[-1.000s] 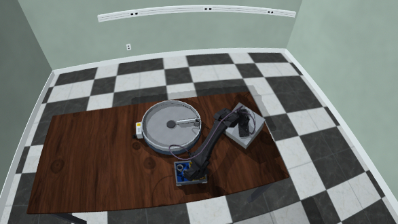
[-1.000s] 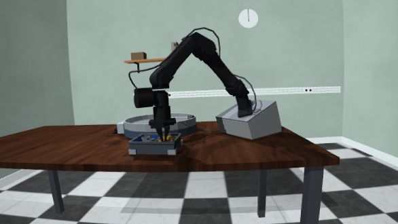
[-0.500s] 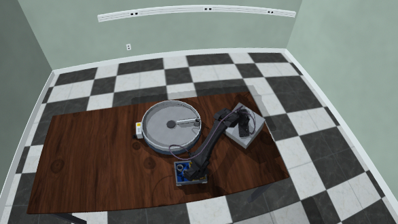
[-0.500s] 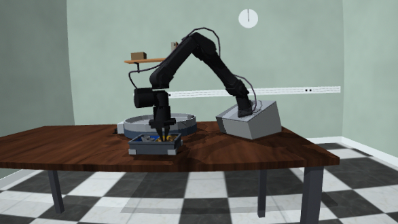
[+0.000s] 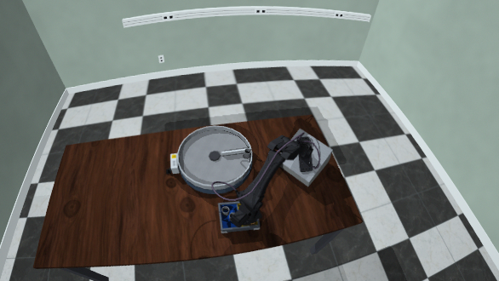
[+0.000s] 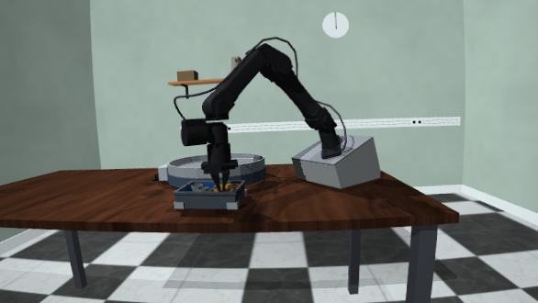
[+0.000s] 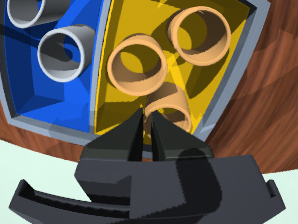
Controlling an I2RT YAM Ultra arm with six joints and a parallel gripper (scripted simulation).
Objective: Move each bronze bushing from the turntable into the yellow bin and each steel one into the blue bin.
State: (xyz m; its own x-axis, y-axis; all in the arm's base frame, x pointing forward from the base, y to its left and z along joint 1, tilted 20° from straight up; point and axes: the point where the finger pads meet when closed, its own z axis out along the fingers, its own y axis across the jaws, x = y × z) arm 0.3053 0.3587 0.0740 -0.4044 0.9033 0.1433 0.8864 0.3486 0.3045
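The yellow bin is 40 mm to the right of my hand, 20 mm below it and 10 mm ahead of it. Also, from my hand: grey turntable 380 mm to the right, 200 mm ahead, 10 mm above; then bin tray 50 mm ahead, 30 mm to the right, 10 mm below; then blue bin 90 mm ahead, 20 mm to the right, 20 mm below.
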